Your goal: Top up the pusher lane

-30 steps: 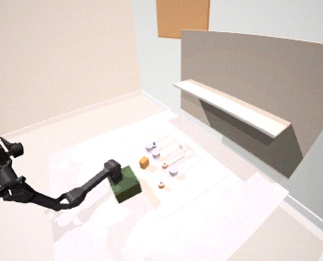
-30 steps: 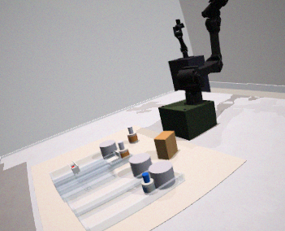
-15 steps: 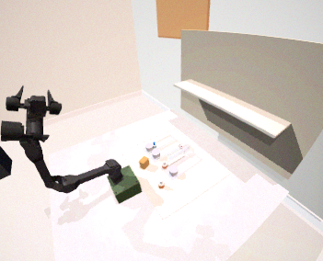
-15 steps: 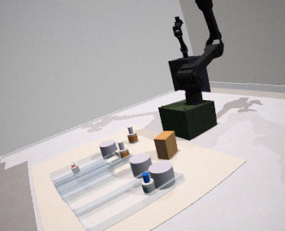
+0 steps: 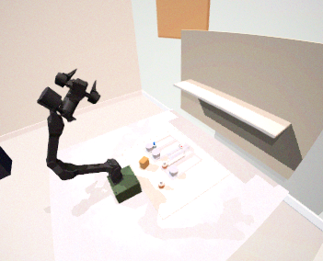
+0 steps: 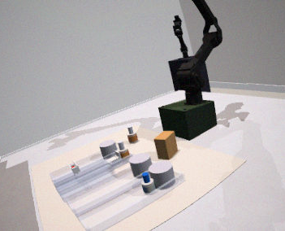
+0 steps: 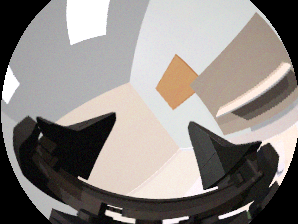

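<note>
Now: gripper tip 180 mm short of the orange-brown box, 50 mm to the left of it and 660 mm above it. From my gripper tip the other things lie so: clear sprung lane: 430 mm ahead, 130 mm to the right, 670 mm below; wall shelf: 790 mm ahead, 180 mm to the right, 320 mm below.
</note>
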